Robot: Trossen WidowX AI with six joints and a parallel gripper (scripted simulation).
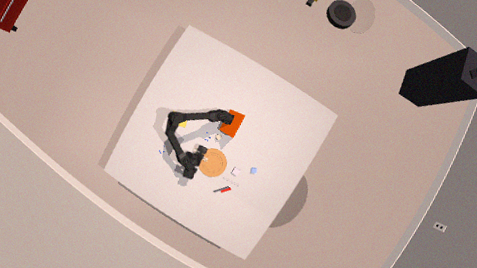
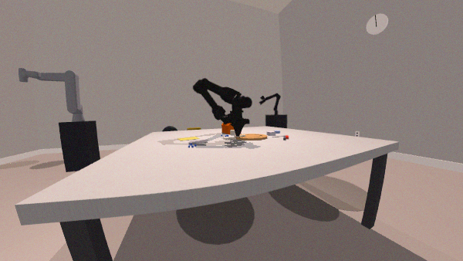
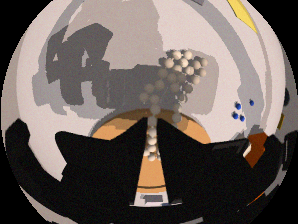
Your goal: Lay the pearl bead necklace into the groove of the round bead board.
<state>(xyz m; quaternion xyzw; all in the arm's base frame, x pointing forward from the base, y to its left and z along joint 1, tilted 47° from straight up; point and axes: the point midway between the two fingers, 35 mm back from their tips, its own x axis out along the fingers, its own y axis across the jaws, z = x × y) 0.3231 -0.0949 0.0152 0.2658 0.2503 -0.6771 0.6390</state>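
Right now my gripper tip is 90 mm to the right of the round tan bead board and 10 mm above it. The rest, counted from my gripper tip: tool (140 mm ahead, 250 mm to the left, 10 mm below); then yellow pad (170 mm behind, 260 mm to the right, 20 mm below); then white square (20 mm behind, 270 mm to the left, 10 mm below).
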